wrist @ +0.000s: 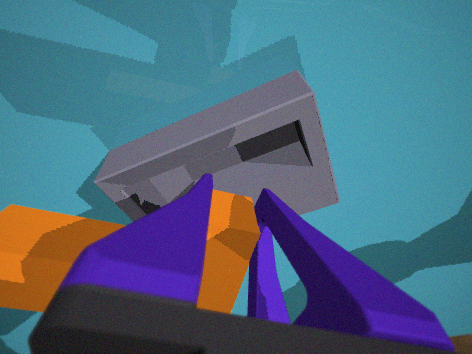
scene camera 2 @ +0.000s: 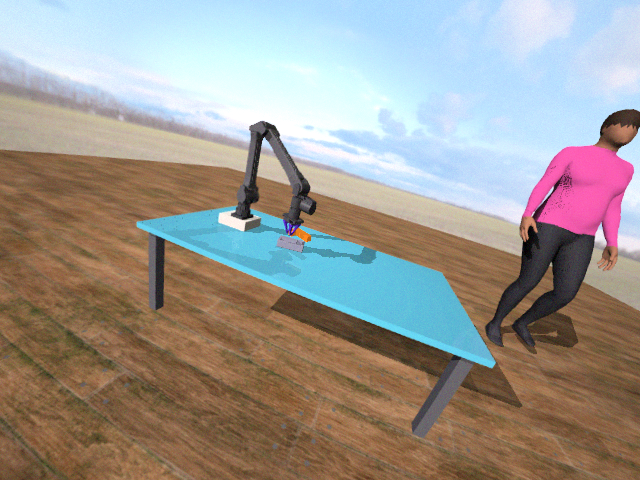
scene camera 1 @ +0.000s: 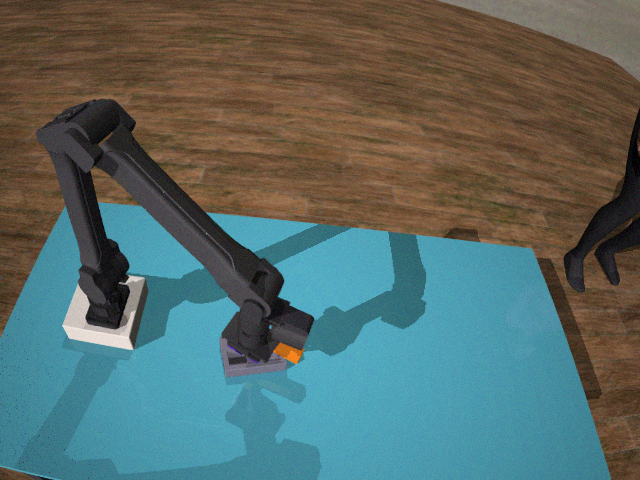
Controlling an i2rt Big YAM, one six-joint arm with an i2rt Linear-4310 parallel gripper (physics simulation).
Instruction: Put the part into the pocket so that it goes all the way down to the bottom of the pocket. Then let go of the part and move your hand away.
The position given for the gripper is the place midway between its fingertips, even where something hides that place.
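There's a grey pocket block point(scene camera 1: 235, 364), and the wrist view shows the grey pocket block point(wrist: 272, 137) too. There's also an orange L-shaped part point(wrist: 47, 243). The gripper point(scene camera 1: 248, 355) carries the orange L-shaped part, which touches nothing else. You can also see the gripper point(wrist: 233, 192) from the wrist.
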